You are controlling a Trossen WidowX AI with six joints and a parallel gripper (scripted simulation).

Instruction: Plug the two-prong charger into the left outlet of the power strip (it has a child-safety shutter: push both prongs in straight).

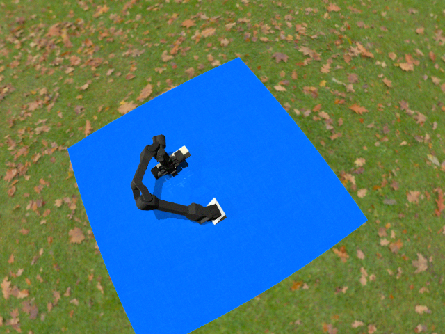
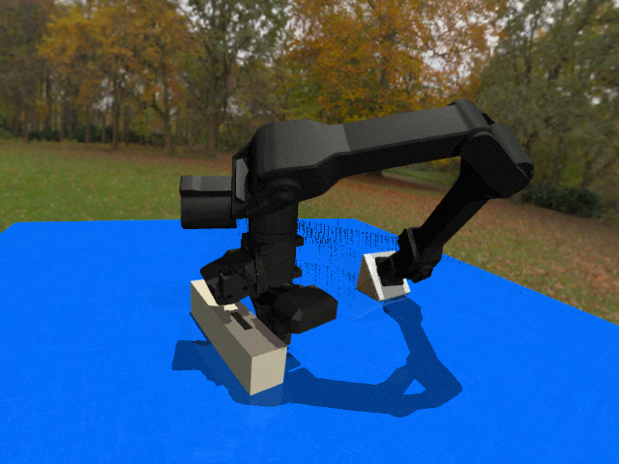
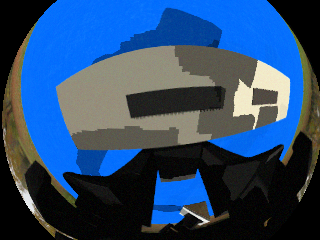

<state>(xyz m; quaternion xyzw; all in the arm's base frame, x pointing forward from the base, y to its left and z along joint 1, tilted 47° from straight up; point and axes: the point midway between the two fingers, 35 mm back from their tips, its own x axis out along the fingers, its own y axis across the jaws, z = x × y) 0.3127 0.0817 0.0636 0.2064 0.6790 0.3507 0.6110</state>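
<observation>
Right now the black two-prong charger is 20 mm ahead of my gripper tip and 10 mm above it.
</observation>
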